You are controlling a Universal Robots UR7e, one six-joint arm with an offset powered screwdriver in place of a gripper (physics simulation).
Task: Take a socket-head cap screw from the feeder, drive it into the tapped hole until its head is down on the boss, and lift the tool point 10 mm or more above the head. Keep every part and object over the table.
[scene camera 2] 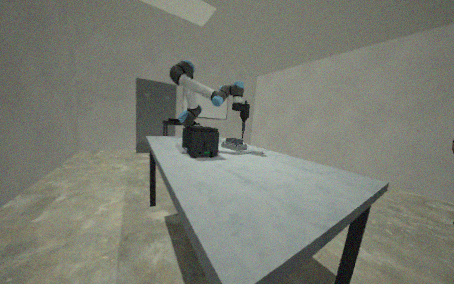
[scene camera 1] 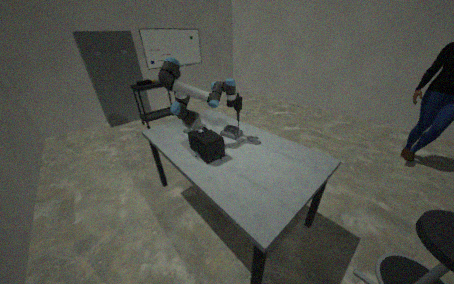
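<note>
My screwdriver (scene camera 1: 238,121) (scene camera 2: 243,132) points straight down. Its thin tip is at the right-hand side of the grey block (scene camera 1: 231,132) (scene camera 2: 233,144), close to its top. I cannot tell whether the tip touches it. A black box (scene camera 1: 206,145) (scene camera 2: 201,142), which looks like the screw feeder, stands on the table to the left of the block, nearer the cameras. The tapped hole, the boss and any screw at the tip are too small and blurred to make out.
The table (scene camera 1: 270,185) (scene camera 2: 260,200) carries the box and the block. The arm (scene camera 1: 192,91) (scene camera 2: 199,88) reaches over them from the far end. A dark cart (scene camera 1: 159,114) stands behind the table. A person (scene camera 1: 430,105) is at the right, off the table. A stool (scene camera 1: 440,232) shows at the lower right.
</note>
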